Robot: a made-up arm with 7 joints.
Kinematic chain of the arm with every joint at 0, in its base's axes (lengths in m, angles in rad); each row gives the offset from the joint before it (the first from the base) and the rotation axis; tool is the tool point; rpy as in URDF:
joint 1: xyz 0 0 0.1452 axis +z
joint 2: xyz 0 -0.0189 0.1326 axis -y
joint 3: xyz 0 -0.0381 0.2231 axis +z
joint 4: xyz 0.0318 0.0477 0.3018 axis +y
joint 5: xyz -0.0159 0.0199 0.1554 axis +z
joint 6: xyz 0 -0.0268 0.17 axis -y
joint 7: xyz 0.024 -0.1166 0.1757 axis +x
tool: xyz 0 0 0 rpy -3.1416 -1.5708 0
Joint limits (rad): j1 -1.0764..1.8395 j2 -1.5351..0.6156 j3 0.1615..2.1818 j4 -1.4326..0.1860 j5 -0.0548..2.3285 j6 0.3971..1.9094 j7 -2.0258..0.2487
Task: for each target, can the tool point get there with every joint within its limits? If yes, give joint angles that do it. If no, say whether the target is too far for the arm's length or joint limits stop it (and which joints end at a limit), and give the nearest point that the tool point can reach.
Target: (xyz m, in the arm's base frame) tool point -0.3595 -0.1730 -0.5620
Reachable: no: joint limits stop it (at a limit: joint 1, joint 2, joint 3, joint 4, joint 5) | nearest point -0.1099 -0.5350 0.0048 | short by 0.717 m
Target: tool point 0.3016 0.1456 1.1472
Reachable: yes | joints 0.6918 -0.2938 1.6913 -0.5871 1.8608 1.4607 -1.0764
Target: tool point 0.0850 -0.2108 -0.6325
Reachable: no: joint limits stop it (at a limit: joint 2, joint 3, joint 4) | nearest point 0.2041 -0.5063 -0.0174 | short by 0.693 m
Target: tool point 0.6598 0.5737 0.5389
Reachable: yes | joints 0.8232 -1.1020 0.3450 -0.1149 1.6926 1.5447 -0.2738
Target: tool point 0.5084 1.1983 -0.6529
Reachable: no: too far | nearest point 0.3720 0.8767 0.0400 | short by 0.776 m
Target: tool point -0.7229 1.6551 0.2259
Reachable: no: too far | nearest point -0.3697 0.9693 0.2572 | short by 0.772 m
